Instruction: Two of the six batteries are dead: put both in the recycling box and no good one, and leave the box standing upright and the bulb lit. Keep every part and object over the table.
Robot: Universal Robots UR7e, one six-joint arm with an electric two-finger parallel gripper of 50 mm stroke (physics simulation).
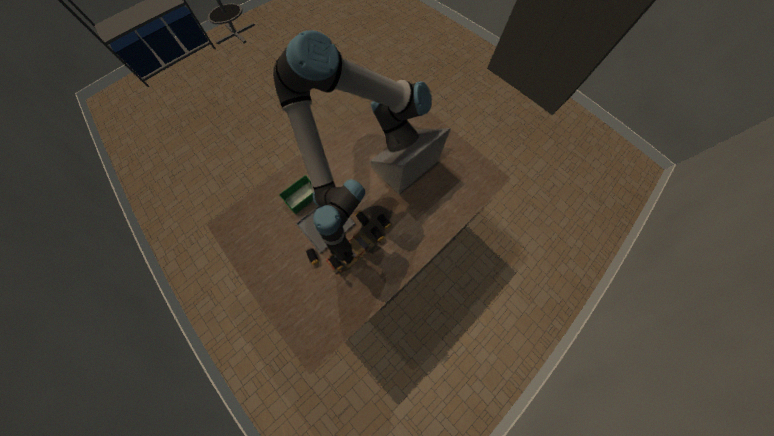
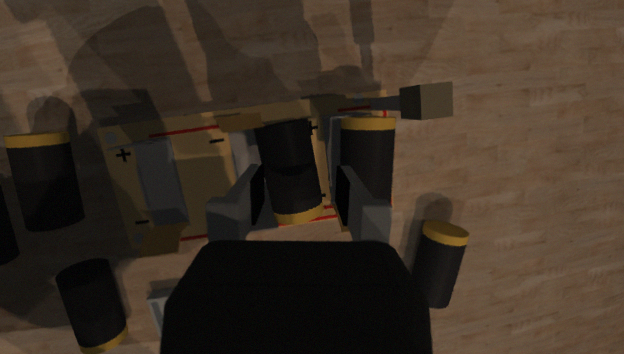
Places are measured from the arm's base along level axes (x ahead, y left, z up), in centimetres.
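Pixels of known places: gripper, fingertip midpoint: (image 2: 300, 183); arm's base, link origin: (image 1: 403, 143).
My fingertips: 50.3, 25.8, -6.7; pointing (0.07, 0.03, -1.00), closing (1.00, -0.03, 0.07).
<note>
Ahead of a thing's pixels: the offset from my fingertips to its top centre, as dx, dy, dz. "*": to the spot under its first point.
My gripper (image 1: 346, 259) (image 2: 300, 183) is open, its fingers on either side of a black battery {-0.5, +0.3, -0.7} (image 2: 290, 170) with a gold end, without gripping it. That battery sits slanted in the yellow holder (image 1: 363, 242) (image 2: 202, 175). Another battery {+4.4, +0.6, -0.1} (image 1: 335, 263) (image 2: 367, 155) is in the holder's right bay; the left bay is empty. Loose batteries lie left of the holder {-17.0, +0.0, -1.7} (image 2: 44, 180), at lower left (image 2: 92, 305) and at right (image 1: 312, 256) (image 2: 442, 265); one more shows partly at the left edge. The green recycling box {+1.2, -35.7, +0.9} (image 1: 294, 186) stands upright. I cannot tell whether a bulb is lit.
A grey tray {-1.0, -17.8, -3.9} (image 1: 314, 231) (image 2: 156, 300) lies between the green box and the holder, partly hidden by the arm. A tan block {* +5.7, +4.5, +4.1} (image 2: 436, 101) on a grey rod sticks out at the holder's upper right. The robot's pedestal (image 1: 414, 162) stands behind the batteries.
</note>
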